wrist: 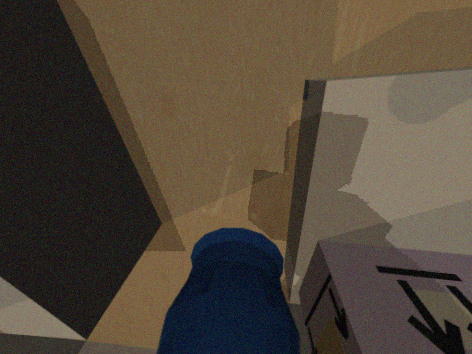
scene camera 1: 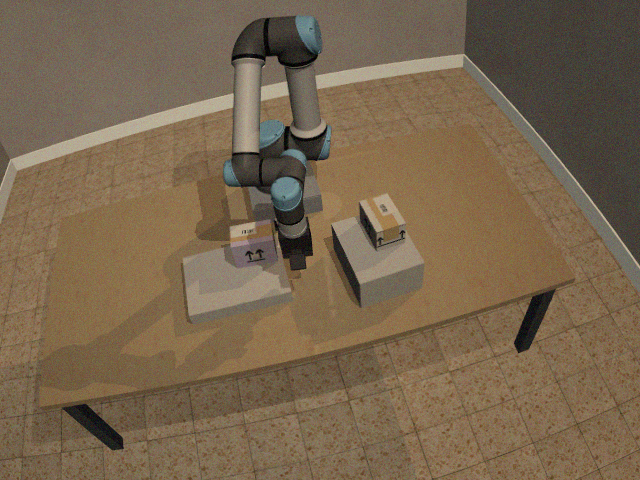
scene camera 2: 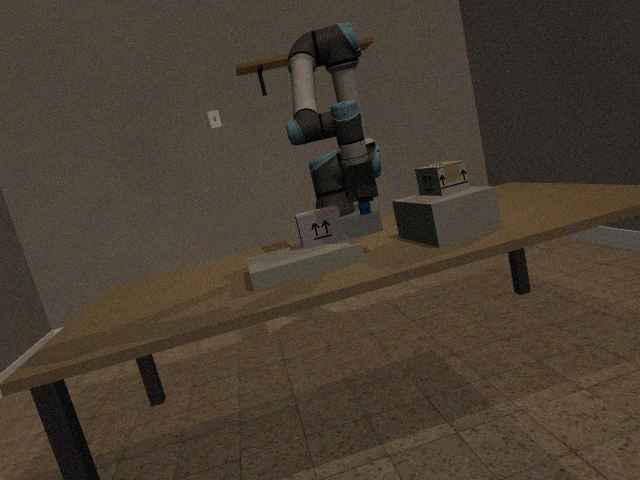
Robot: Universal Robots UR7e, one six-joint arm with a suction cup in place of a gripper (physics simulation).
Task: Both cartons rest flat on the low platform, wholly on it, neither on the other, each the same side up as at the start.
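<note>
The lilac carton rests upright on the low platform, near its back right corner; whether its rear base overhangs is hidden. The white carton, with tan tape and up arrows, rests on the taller block. My gripper, a blue suction cup pointing down, hangs low between the platform and the block, right of the lilac carton. A gap shows between them. Suction is on, with no carton on the cup.
The dark side of the taller block stands close on the left in the wrist view. The grey robot base block is behind the cup. Both supports stand on the wooden table. A wall shelf is behind the arm.
</note>
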